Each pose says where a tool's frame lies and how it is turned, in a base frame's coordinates. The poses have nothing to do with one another.
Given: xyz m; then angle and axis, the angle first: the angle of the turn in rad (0 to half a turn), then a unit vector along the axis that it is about.
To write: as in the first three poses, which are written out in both.
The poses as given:
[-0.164 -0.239 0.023 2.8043 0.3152 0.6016 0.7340]
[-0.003 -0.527 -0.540 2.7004 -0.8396 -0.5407 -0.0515]
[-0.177 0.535 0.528 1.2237 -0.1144 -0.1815 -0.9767]
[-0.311 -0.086 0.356 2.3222 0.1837 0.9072 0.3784]
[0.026 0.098 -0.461 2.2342 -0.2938 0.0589 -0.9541]
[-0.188 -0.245 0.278 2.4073 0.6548 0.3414 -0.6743]
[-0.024 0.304 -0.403 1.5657 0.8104 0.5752 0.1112]
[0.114 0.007 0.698 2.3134 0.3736 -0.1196 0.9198]
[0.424 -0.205 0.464 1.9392 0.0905 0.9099 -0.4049]
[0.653 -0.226 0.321 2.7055 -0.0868 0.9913 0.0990]
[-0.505 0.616 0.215 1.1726 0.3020 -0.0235 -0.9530]
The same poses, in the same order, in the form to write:
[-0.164 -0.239 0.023 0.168 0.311 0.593 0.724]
[-0.003 -0.527 -0.540 0.219 -0.819 -0.528 -0.050]
[-0.177 0.535 0.528 0.819 -0.066 -0.104 -0.561]
[-0.311 -0.086 0.356 0.398 0.169 0.832 0.347]
[0.026 0.098 -0.461 0.438 -0.264 0.053 -0.858]
[-0.188 -0.245 0.278 0.359 0.611 0.319 -0.629]
[-0.024 0.304 -0.403 0.709 0.572 0.406 0.078]
[0.114 0.007 0.698 0.402 0.342 -0.109 0.842]
[0.424 -0.205 0.464 0.566 0.075 0.750 -0.334]
[0.653 -0.226 0.321 0.216 -0.085 0.968 0.097]
[-0.505 0.616 0.215 0.833 0.167 -0.013 -0.527]

